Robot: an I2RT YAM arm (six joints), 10 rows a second.
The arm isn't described. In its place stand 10 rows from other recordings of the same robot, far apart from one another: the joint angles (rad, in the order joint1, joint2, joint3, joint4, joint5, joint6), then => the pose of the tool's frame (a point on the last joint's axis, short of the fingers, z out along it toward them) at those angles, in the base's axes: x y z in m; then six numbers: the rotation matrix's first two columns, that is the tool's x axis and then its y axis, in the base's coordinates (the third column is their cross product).
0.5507, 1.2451, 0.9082, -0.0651, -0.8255, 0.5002 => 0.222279 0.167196 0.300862 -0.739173 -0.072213 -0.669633 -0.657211 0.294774 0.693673
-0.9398, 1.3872, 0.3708, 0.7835, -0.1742, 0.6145 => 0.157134 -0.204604 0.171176 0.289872 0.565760 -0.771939 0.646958 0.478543 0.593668
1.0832, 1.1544, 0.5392, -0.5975, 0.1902, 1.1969 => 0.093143 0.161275 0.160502 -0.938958 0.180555 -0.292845 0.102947 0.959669 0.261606
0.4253, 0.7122, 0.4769, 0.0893, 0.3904, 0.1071 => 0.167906 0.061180 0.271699 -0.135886 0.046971 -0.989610 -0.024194 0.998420 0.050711
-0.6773, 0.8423, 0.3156, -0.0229, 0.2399, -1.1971 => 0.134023 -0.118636 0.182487 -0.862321 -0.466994 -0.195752 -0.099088 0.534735 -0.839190
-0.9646, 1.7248, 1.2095, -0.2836, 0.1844, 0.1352 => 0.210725 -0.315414 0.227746 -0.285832 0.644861 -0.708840 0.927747 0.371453 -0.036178
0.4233, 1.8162, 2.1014, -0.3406, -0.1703, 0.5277 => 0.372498 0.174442 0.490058 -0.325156 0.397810 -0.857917 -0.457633 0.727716 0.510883
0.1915, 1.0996, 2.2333, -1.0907, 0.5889, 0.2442 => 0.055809 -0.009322 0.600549 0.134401 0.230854 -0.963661 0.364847 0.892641 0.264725
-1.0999, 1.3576, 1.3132, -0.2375, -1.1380, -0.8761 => 0.163537 -0.249998 0.395852 -0.064017 -0.584462 -0.808892 -0.110935 0.809698 -0.576265
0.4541, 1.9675, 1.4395, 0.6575, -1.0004, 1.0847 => 0.396920 0.227089 0.297434 -0.818375 0.131791 -0.559369 -0.563671 0.005568 0.825980
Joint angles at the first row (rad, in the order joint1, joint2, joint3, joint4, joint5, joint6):
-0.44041 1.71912 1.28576 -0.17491 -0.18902 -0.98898
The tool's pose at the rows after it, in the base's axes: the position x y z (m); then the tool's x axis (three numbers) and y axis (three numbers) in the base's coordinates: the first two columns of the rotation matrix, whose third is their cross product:
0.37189 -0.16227 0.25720 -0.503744 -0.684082 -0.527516 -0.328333 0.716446 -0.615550
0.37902 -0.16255 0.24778 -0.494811 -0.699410 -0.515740 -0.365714 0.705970 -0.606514
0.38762 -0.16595 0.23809 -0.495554 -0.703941 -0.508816 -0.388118 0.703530 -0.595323
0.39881 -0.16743 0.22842 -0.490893 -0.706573 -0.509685 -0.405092 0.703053 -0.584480
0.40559 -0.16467 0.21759 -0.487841 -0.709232 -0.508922 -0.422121 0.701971 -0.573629
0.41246 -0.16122 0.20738 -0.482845 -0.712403 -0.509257 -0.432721 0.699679 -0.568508
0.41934 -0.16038 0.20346 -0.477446 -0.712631 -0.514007 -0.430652 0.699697 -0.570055
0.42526 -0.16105 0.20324 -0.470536 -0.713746 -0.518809 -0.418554 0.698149 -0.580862
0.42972 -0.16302 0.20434 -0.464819 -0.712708 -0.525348 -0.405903 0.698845 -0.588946
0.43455 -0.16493 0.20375 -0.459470 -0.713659 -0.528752 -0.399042 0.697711 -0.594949
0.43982 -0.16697 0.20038 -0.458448 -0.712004 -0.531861 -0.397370 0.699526 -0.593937
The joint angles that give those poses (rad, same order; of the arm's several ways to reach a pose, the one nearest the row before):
-0.42973 1.76640 1.32619 -0.20162 -0.21000 -1.01682
-0.42439 1.80380 1.34337 -0.20925 -0.22488 -1.04086
-0.42400 1.85073 1.37160 -0.21420 -0.23288 -1.05306
-0.41715 1.90260 1.40552 -0.21075 -0.24129 -1.05535
-0.40531 1.93540 1.41088 -0.19818 -0.24395 -1.05497
-0.39197 1.96632 1.41394 -0.17605 -0.24320 -1.05192
-0.38433 1.99185 1.43185 -0.16118 -0.24242 -1.04505
-0.38052 2.00982 1.45057 -0.14247 -0.23862 -1.03895
-0.38090 2.02351 1.46924 -0.12990 -0.23861 -1.03284
-0.38091 2.04146 1.48947 -0.12074 -0.23938 -1.03094
-0.38091 2.06589 1.51162 -0.11655 -0.24129 -1.02789

